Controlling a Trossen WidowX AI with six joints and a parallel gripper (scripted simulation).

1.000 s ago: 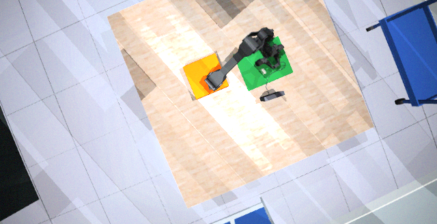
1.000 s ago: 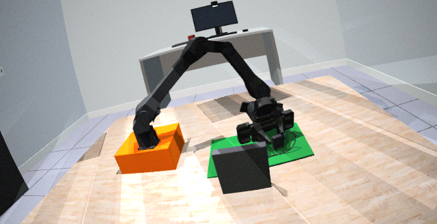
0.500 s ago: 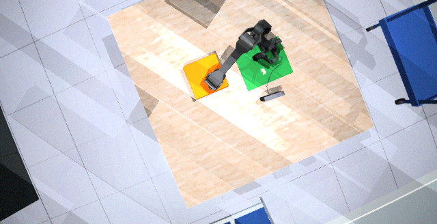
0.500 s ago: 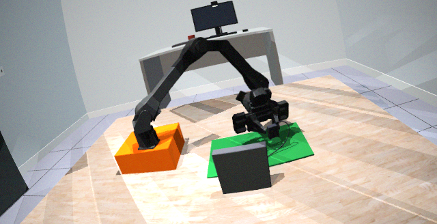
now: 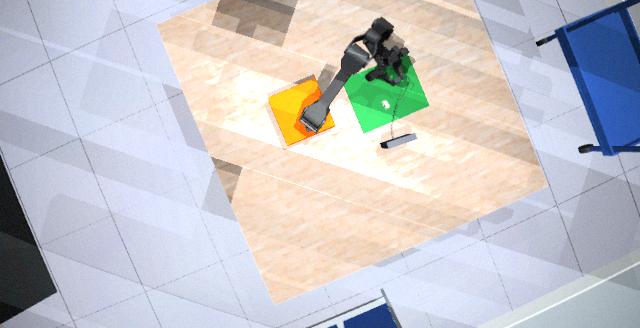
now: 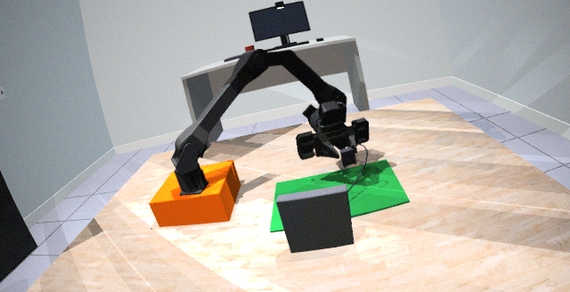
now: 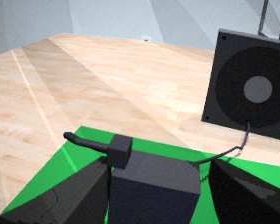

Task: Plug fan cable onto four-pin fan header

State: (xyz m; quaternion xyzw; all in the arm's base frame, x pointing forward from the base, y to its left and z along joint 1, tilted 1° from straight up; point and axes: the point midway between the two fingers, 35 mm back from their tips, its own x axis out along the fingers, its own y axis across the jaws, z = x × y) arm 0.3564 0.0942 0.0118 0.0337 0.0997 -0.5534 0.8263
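The black plug is 10 mm to the left of my gripper tip and 10 mm below it. Also, from my gripper tip: dark square fan (60 mm behind, 220 mm to the right, 30 mm below); green board (40 mm behind, 20 mm to the right, 100 mm below).
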